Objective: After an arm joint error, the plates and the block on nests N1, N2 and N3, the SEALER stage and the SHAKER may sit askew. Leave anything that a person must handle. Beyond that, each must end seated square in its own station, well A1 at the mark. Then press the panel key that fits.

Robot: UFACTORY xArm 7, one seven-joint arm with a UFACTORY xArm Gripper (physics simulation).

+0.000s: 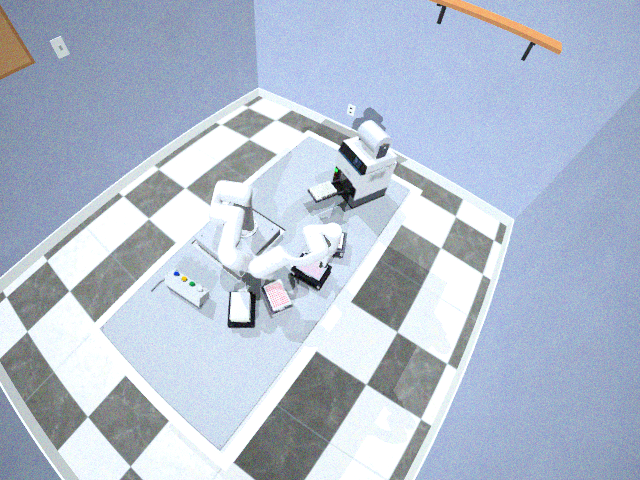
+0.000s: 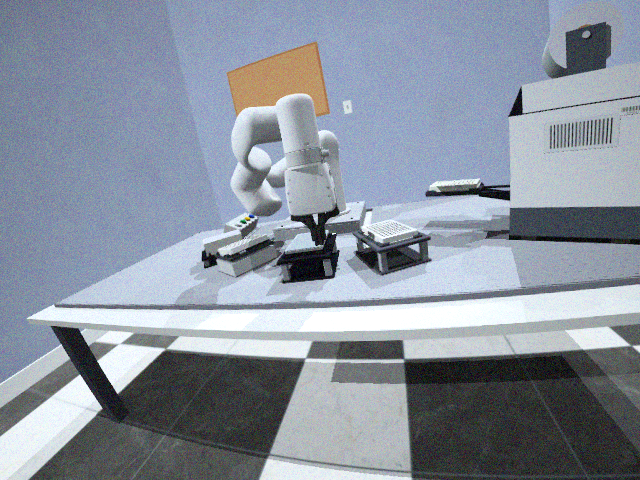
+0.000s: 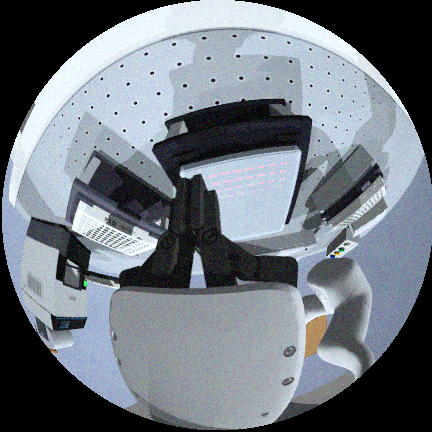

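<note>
My gripper is shut and empty, its tips at one edge of a pale plate with pink wells on a black nest; contact is unclear. A white plate lies on the dark raised nest beside it. A red-welled plate lies on a grey block station. A white piece sits on a black station. Exact seating and A1 marks are unreadable.
A large machine stands at one end, its extended stage bearing a white plate. The panel has blue, yellow, green and white keys. The arm's base stands behind the nests.
</note>
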